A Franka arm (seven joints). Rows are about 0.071 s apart.
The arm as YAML. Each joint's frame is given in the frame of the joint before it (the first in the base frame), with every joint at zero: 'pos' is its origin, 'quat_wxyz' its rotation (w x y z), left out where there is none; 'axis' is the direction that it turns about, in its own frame. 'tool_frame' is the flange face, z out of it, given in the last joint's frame.
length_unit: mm
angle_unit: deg
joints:
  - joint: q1
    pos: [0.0, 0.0, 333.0]
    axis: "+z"
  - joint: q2
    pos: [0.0, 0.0, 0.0]
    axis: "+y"
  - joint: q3
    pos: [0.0, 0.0, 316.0]
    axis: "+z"
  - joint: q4
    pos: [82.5, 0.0, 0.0]
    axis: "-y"
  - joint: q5
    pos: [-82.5, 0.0, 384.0]
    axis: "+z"
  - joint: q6
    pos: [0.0, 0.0, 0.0]
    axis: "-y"
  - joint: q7
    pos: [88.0, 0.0, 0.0]
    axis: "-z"
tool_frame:
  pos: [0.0, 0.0, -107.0]
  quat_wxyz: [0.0, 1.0, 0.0, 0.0]
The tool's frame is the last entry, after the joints.
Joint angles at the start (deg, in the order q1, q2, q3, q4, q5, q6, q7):
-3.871, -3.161, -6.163, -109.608, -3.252, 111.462, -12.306
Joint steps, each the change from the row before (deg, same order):
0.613, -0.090, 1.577, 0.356, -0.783, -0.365, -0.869
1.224, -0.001, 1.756, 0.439, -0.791, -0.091, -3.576
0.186, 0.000, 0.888, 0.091, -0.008, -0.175, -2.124
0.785, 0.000, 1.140, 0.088, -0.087, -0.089, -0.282
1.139, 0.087, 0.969, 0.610, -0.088, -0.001, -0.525
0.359, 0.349, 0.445, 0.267, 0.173, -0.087, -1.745
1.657, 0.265, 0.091, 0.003, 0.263, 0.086, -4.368
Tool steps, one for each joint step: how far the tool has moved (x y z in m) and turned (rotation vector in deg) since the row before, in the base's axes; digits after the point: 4 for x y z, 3 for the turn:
0.0032, 0.0202, 0.0034, -0.910, 0.099, 3.249
0.0042, 0.0279, 0.0037, -1.198, 0.021, 6.737
0.0008, 0.0105, 0.0005, -0.245, 0.263, 3.169
0.0012, 0.0187, 0.0006, -0.176, 0.030, 2.219
0.0021, 0.0205, 0.0044, -0.198, -0.477, 2.650
0.0016, 0.0081, -0.0013, -0.037, 0.309, 2.482
0.0007, 0.0174, -0.0024, -0.194, 0.508, 6.020

